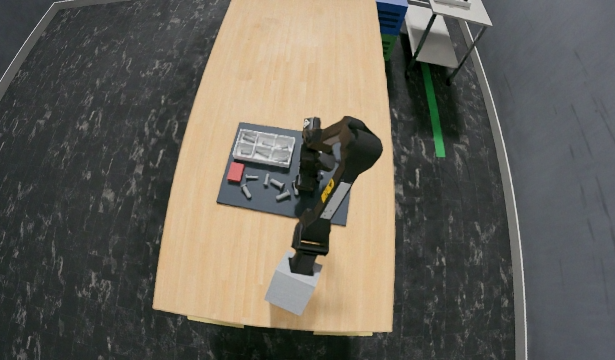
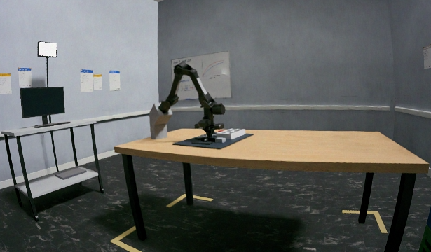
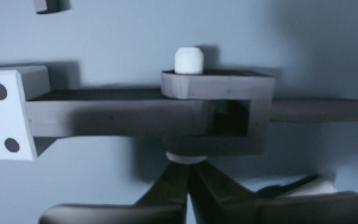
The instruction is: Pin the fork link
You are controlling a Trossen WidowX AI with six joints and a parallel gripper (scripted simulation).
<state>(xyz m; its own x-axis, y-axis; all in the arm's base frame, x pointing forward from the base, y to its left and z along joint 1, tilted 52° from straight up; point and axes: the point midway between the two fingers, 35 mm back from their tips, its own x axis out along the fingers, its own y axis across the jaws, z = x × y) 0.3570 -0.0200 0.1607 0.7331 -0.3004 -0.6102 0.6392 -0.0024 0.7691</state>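
The eye plate lies 30 mm to the right of my hand and 30 mm below it. The rest, counted from my hand: long dark bar: 110 mm to the right, 30 mm below; pin: 50 mm to the left, 50 mm behind, 30 mm below; dark mat: 70 mm to the left, 40 mm below, 20 mm ahead.
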